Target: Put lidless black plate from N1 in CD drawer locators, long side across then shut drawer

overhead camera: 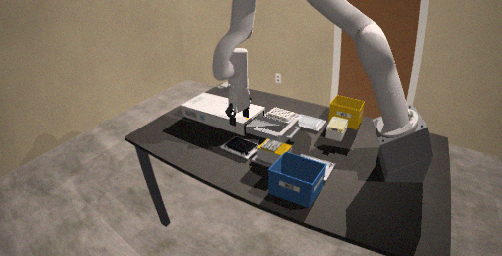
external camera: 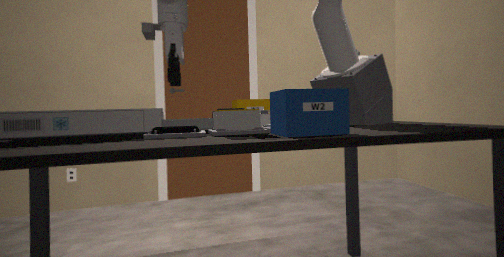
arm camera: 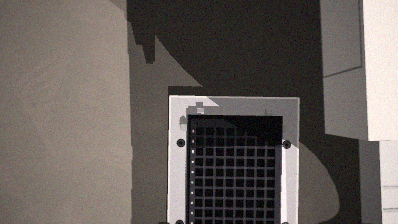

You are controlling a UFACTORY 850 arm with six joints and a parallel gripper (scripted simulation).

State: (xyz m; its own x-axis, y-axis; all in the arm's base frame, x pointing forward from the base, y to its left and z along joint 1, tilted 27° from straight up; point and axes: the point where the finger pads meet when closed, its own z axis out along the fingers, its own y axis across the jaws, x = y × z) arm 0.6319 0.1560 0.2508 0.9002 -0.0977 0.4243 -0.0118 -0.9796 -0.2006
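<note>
The black plate lies 14 cm below my hand. From my hand the other things lie so: drawer: 19 cm to the right, 12 cm below, 3 cm behind; then yellow-framed rack: 19 cm behind, 10 cm below, 1 cm to the right; then work nest N1: 15 cm below.
</note>
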